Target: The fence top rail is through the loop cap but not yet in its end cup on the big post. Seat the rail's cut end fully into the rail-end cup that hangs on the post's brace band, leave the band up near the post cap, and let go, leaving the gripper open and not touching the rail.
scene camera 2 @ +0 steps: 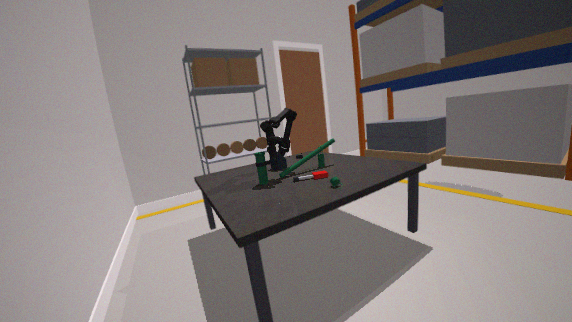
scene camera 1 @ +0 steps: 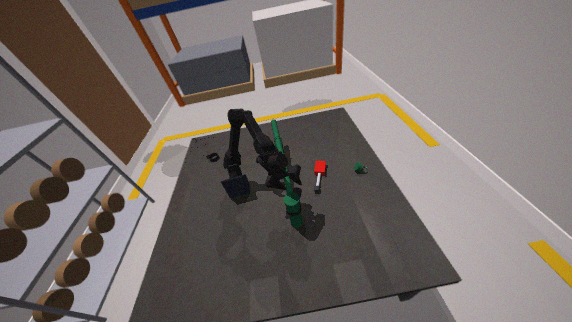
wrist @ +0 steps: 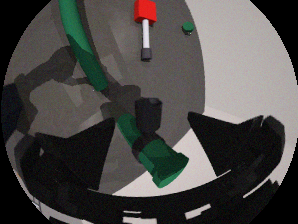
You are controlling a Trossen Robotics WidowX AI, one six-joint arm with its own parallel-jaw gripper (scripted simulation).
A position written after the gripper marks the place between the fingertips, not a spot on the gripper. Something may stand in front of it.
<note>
The gripper (wrist: 152,118) is open and holds nothing. Also in view: a big green post (wrist: 164,164) and a dark rail-end cup (wrist: 148,112).
</note>
